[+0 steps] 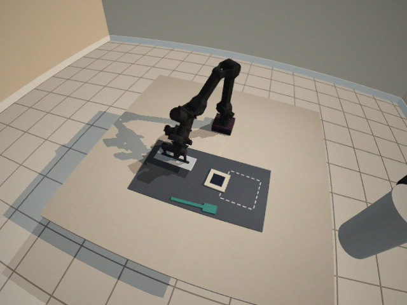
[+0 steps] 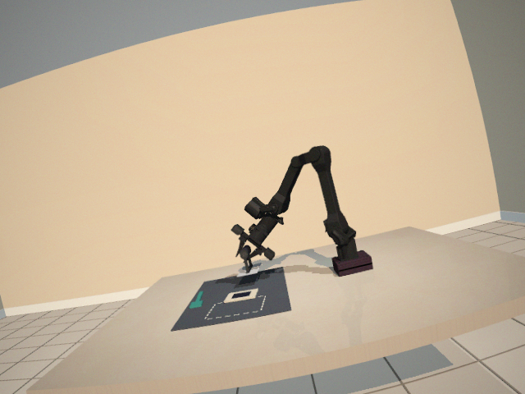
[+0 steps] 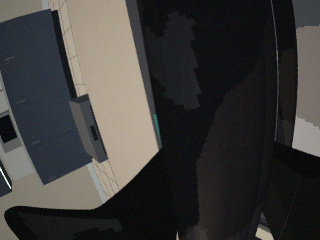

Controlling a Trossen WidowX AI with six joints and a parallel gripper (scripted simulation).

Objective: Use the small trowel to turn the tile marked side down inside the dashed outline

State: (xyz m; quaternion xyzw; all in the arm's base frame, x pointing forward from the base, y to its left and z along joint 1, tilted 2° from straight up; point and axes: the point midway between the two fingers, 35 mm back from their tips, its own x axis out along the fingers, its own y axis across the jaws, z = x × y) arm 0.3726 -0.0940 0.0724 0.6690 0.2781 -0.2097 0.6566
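Right now the dark mat is 140 mm to the left of my gripper tip and 110 mm below it. From my gripper tip the other things lie so: tile 210 mm to the left, 90 mm below, 30 mm behind; green flat tool 180 mm to the left, 130 mm ahead, 90 mm below; trowel 30 mm behind, 10 mm below.
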